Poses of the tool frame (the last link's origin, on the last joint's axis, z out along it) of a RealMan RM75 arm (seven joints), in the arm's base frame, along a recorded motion.
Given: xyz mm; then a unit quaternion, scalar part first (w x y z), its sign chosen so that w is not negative.
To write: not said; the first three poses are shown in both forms.
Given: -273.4, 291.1, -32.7, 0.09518, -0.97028, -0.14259, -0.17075
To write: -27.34, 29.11, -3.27, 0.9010, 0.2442, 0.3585, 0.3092, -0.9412, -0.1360
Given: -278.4, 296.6, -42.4, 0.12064, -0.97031, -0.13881, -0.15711
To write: -27.84, 29.66, -4.24, 0.9121, 0.2315, 0.3384, 0.3073, -0.9324, -0.1905
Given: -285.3, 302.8, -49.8, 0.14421, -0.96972, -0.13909, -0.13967
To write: -28.53, 30.28, -4.98, 0.9223, 0.2295, 0.3110, 0.3100, -0.9197, -0.2408
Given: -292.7, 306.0, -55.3, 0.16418, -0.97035, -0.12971, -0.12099
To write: -29.27, 30.60, -5.53, 0.9371, 0.2120, 0.2774, 0.2915, -0.9124, -0.2872
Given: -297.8, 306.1, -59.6, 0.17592, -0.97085, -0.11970, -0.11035
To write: -29.78, 30.61, -5.96, 0.9470, 0.1936, 0.2564, 0.2712, -0.9094, -0.3152
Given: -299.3, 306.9, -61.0, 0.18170, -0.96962, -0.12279, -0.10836
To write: -29.93, 30.69, -6.10, 0.9464, 0.1987, 0.2548, 0.2775, -0.9038, -0.3257
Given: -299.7, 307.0, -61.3, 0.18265, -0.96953, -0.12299, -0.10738
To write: -29.97, 30.70, -6.13, 0.9467, 0.1993, 0.2531, 0.2777, -0.9030, -0.3278
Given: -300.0, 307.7, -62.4, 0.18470, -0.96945, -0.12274, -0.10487
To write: -30.00, 30.77, -6.24, 0.9479, 0.1992, 0.2487, 0.2767, -0.9016, -0.3324
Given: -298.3, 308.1, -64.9, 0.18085, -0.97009, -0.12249, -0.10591
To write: -29.83, 30.81, -6.49, 0.9476, 0.1993, 0.2498, 0.2760, -0.9046, -0.3249
